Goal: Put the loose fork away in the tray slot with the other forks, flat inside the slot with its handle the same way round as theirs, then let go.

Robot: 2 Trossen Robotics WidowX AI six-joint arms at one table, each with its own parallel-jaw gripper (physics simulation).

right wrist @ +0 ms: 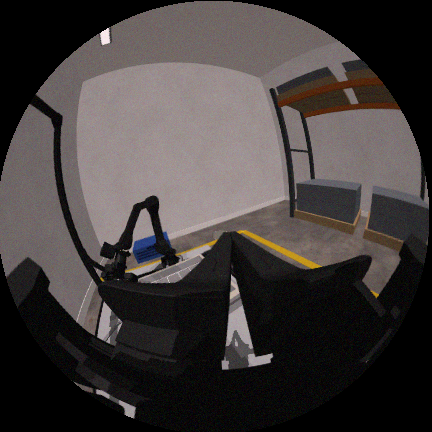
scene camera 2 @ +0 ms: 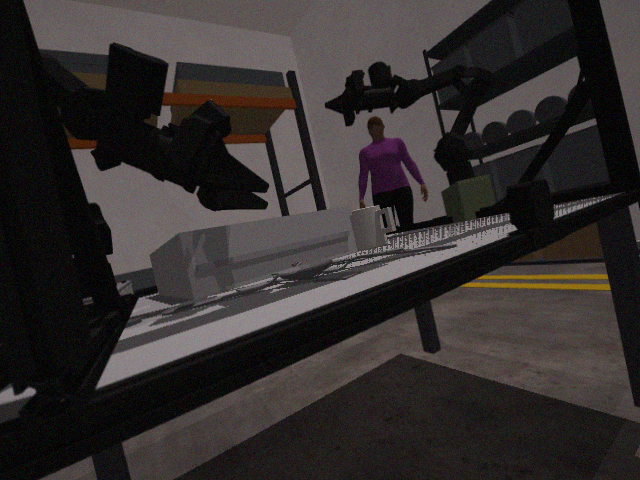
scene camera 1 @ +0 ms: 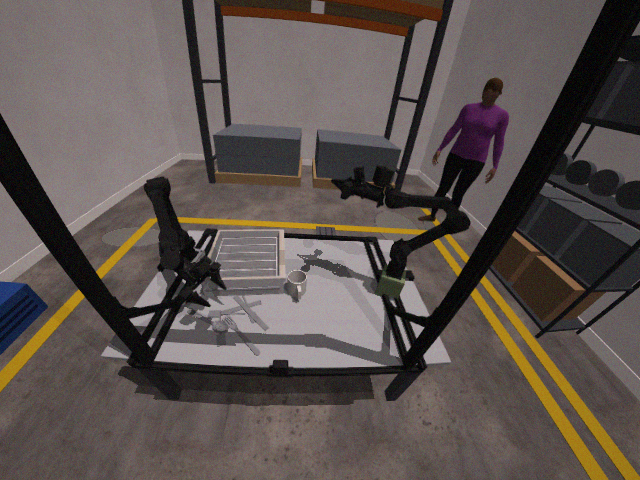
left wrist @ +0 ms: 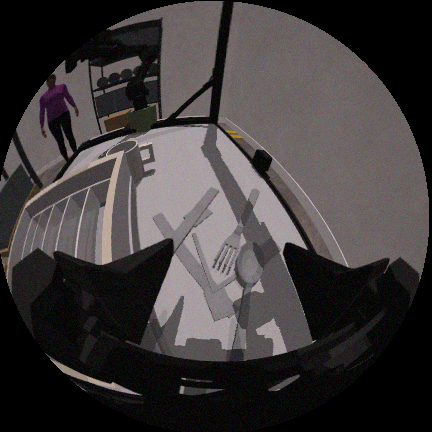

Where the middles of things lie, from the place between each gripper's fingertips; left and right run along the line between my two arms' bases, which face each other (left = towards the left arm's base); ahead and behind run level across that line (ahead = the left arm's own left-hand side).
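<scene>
The cutlery tray (scene camera 1: 257,257) is 340 mm to the left of my right hand and 110 mm behind it, and it also sits 400 mm below that hand.
My left gripper, meanwhile, is 8 cm above the tray and 28 cm short of it. Going by its middle, the cutlery tray is nearer to my left gripper than to my right hand.
</scene>
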